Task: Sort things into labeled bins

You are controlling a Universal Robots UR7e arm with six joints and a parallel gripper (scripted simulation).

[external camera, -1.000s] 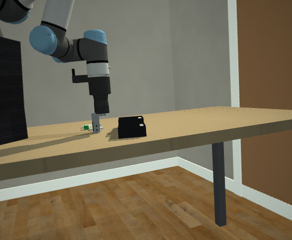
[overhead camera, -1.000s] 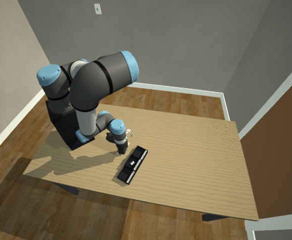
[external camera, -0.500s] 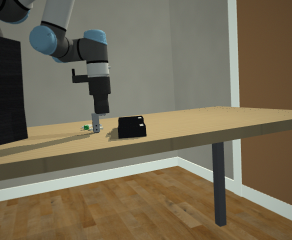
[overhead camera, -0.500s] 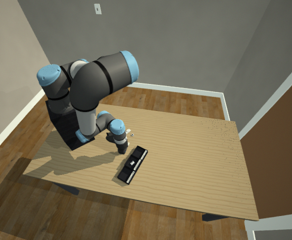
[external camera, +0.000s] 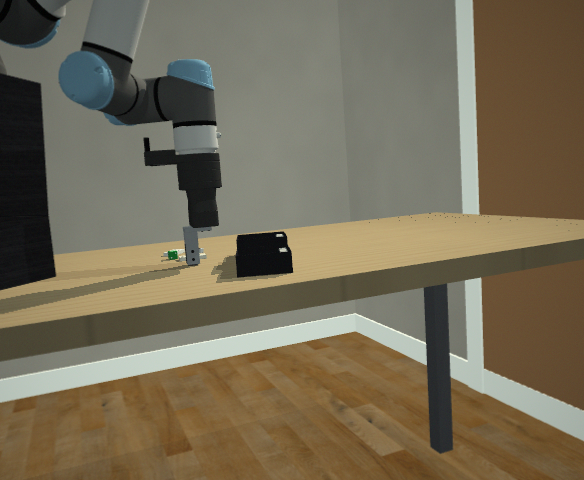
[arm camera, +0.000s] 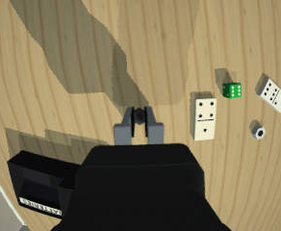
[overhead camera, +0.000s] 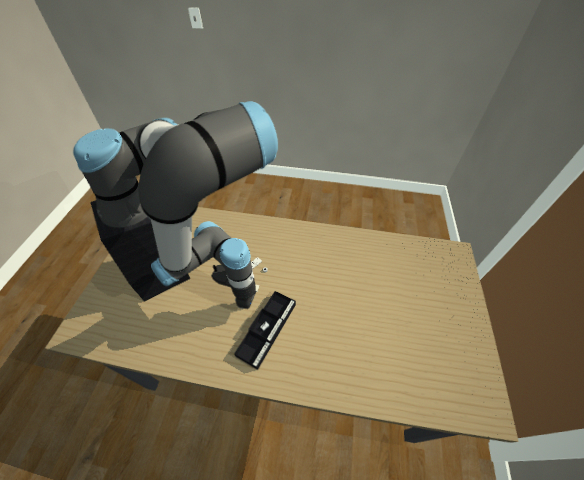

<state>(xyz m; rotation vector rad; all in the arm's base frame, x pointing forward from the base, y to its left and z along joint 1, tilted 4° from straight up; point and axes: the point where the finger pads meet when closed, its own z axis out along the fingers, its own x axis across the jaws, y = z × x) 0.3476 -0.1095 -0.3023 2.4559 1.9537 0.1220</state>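
Right now my hand is 70 mm to the right of the cream plate, 20 mm short of it and 10 mm above it. The rest, counted from my hand: black piece 20 mm below; metal nut 150 mm to the left, 60 mm ahead, 20 mm below; green die 110 mm to the left, 10 mm below.
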